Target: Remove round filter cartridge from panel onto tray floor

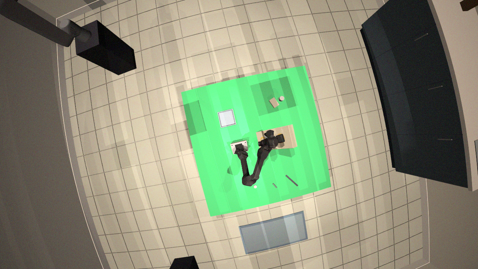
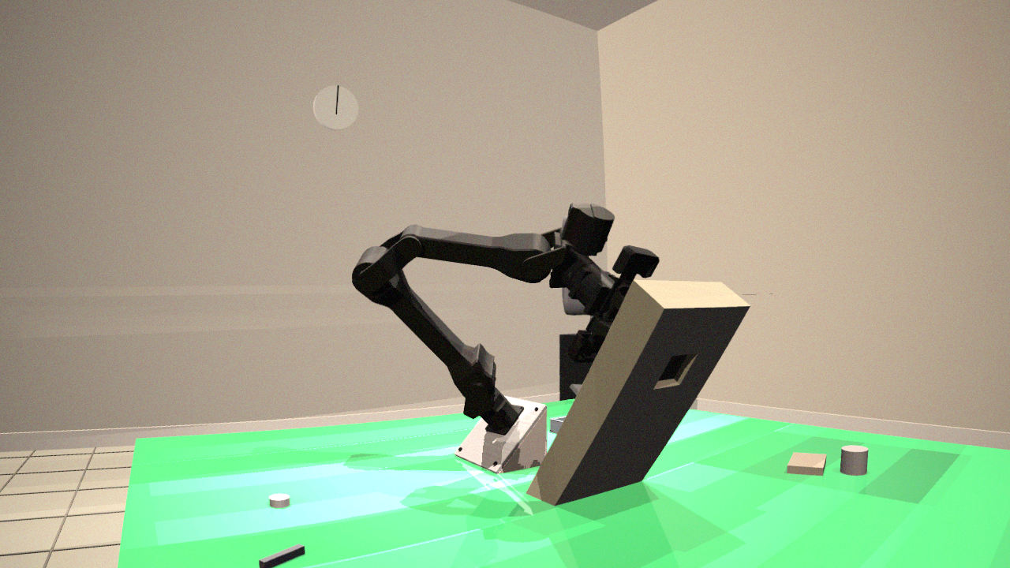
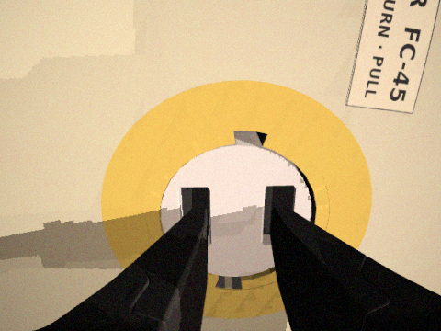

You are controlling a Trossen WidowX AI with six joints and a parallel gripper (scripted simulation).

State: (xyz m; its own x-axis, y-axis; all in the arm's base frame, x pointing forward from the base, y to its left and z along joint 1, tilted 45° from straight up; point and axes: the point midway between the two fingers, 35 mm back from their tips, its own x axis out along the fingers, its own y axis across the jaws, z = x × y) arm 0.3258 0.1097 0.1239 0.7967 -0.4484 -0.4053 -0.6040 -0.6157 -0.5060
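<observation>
Now: the round white filter cartridge 10 mm ahead of my gripper tip and 10 mm below it. From my gripper tip the other things lie so: beige block (90 mm ahead, 330 mm to the left, 230 mm below); small white cylinder (170 mm ahead, 350 mm to the left, 210 mm below); tan service panel (30 mm behind, 80 mm below).
</observation>
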